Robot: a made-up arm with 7 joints.
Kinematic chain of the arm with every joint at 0, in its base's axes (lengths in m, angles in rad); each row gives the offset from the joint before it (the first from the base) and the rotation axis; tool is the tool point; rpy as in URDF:
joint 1: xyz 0 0 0.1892 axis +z
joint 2: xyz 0 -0.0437 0.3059 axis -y
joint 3: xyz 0 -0.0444 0.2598 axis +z
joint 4: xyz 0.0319 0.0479 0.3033 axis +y
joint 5: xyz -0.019 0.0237 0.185 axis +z
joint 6: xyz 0 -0.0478 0.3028 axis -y
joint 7: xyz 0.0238 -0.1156 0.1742 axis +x
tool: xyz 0 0 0 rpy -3.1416 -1.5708 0
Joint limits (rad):
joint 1: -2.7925..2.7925
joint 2: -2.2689..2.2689
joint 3: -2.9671..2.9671
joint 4: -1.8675..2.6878
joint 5: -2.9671..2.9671
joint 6: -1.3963..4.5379
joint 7: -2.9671..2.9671
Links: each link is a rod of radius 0.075 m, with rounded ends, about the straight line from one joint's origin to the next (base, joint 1, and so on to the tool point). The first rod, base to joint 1, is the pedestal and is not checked.
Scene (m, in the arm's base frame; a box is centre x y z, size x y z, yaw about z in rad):
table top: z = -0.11
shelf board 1: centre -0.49 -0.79 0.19 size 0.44 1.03 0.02 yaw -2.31
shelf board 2: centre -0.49 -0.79 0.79 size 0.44 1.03 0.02 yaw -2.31
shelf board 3: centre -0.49 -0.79 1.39 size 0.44 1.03 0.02 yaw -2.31
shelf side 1: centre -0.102 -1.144 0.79 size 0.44 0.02 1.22 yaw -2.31
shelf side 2: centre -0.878 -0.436 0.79 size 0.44 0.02 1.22 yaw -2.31
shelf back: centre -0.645 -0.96 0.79 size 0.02 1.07 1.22 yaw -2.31
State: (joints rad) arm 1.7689 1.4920 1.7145 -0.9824 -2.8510 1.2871 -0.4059
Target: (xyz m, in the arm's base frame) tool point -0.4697 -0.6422 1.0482
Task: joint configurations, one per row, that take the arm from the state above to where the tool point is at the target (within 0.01 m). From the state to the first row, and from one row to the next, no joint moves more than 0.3 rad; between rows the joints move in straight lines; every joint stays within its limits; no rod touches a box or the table.
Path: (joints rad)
1: 1.7210 1.2471 1.8114 -0.9876 -2.6953 1.4977 -0.2762
2: 1.6732 1.0021 1.9082 -0.9928 -2.5395 1.7083 -0.1465
3: 1.6253 0.7572 2.0051 -0.9981 -2.3838 1.9189 -0.0169
4: 1.3910 0.7058 1.7814 -0.9842 -2.4887 1.9642 -0.1141
5: 1.1566 0.6544 1.5578 -0.9703 -2.5937 2.0095 -0.2114
6: 0.9223 0.6030 1.3342 -0.9564 -2.6987 2.0548 -0.3086
7: 0.6879 0.5516 1.1106 -0.9426 -2.8037 2.1001 -0.4059

